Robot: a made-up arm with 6 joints.
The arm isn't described. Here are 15 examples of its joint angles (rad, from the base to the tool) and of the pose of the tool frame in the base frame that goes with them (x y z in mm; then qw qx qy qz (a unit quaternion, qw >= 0)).
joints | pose
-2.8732 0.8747 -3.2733 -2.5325 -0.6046 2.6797 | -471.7 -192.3 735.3 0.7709 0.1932 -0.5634 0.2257
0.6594 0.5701 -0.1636 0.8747 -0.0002 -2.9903 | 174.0 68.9 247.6 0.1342 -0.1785 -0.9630 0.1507
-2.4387 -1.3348 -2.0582 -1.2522 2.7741 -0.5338 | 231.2 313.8 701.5 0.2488 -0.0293 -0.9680 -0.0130
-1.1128 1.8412 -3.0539 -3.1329 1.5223 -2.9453 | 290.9 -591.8 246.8 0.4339 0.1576 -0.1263 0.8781
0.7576 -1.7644 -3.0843 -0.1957 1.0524 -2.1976 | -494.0 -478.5 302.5 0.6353 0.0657 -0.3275 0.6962
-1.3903 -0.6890 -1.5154 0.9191 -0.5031 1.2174 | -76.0 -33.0 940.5 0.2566 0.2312 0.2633 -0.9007
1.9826 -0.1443 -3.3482 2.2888 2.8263 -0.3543 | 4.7 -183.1 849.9 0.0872 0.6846 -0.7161 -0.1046
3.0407 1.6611 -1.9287 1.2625 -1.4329 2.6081 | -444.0 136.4 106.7 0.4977 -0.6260 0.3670 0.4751
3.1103 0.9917 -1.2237 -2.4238 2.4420 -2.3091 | -492.3 86.5 296.2 0.9611 -0.2341 -0.1310 0.0662
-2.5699 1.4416 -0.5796 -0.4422 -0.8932 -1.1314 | -165.9 -162.9 61.0 0.0612 0.8262 -0.5373 0.1579
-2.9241 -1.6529 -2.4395 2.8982 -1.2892 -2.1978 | 467.4 128.6 569.6 0.8471 -0.1615 -0.1174 0.4925
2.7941 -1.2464 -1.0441 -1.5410 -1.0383 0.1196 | 92.9 -150.0 745.9 0.6634 0.5646 -0.0654 -0.4867
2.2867 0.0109 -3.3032 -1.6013 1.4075 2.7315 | 89.3 11.3 1027.3 0.7449 -0.2880 0.5822 0.1523
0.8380 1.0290 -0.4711 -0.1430 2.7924 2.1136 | 122.9 116.6 330.2 0.9936 -0.0648 0.0870 -0.0302
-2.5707 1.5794 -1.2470 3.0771 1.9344 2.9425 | -315.7 -210.8 -24.0 0.6999 0.2739 -0.6396 0.1614
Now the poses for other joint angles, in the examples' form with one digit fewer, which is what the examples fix.
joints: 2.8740 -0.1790 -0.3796 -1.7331 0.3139 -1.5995
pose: -244 28 416 0.212 -0.940 0.079 0.255
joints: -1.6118 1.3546 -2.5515 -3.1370 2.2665 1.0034
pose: -26 -631 447 0.941 -0.154 -0.044 -0.297
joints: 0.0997 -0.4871 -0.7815 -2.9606 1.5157 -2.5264
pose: 268 12 721 0.332 -0.148 0.132 -0.922
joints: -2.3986 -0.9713 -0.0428 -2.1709 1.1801 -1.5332
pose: -121 -50 491 0.339 -0.591 -0.171 0.712
